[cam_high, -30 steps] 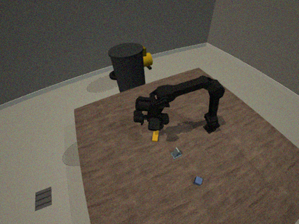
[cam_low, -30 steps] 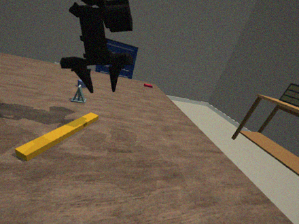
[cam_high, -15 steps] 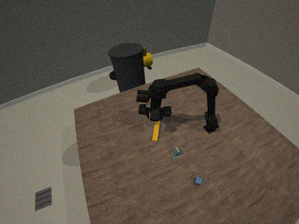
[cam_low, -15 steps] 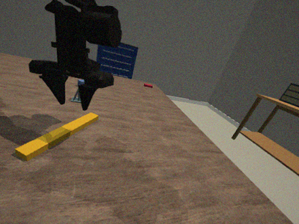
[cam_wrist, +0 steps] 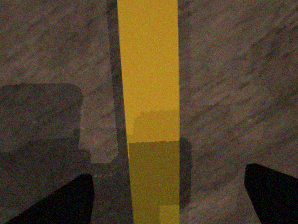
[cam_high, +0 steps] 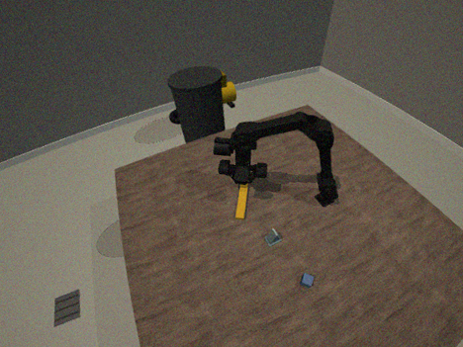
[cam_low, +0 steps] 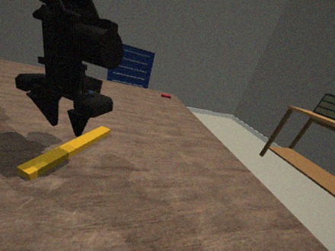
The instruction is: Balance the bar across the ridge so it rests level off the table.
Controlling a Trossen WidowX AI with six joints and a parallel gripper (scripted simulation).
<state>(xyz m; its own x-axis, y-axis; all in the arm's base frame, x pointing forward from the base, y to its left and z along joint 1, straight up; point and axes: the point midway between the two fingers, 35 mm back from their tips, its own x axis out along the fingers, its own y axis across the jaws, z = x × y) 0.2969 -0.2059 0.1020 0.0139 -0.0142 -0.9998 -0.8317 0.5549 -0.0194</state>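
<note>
My gripper tip is 10 mm short of the yellow bar, 30 mm to the right of it and 60 mm above it. Round my gripper tip: small blue cube: 10 mm behind, 440 mm to the left, 50 mm below; then small red block: 440 mm ahead, 710 mm to the left, 60 mm below.
</note>
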